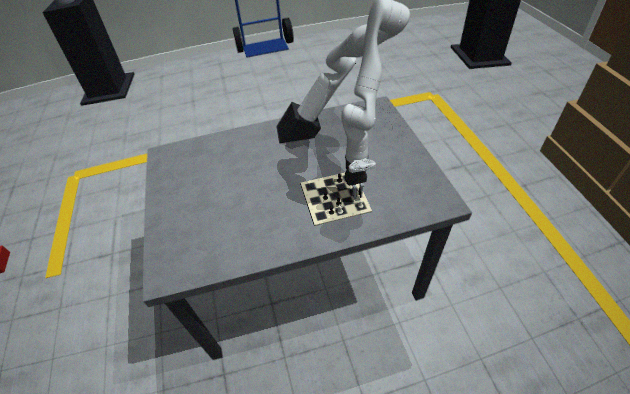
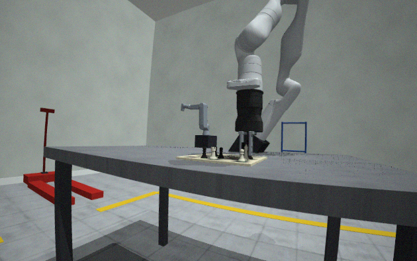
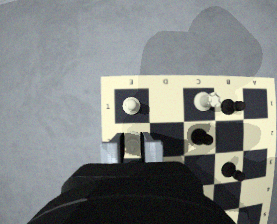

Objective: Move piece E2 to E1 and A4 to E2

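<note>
The tall black piece lies 3 cm behind my hand and 1 cm to the right of it. Round my hand: white pawn: 4 cm ahead, 2 cm below; chessboard: 8 cm to the right, 3 cm below, 3 cm behind.
</note>
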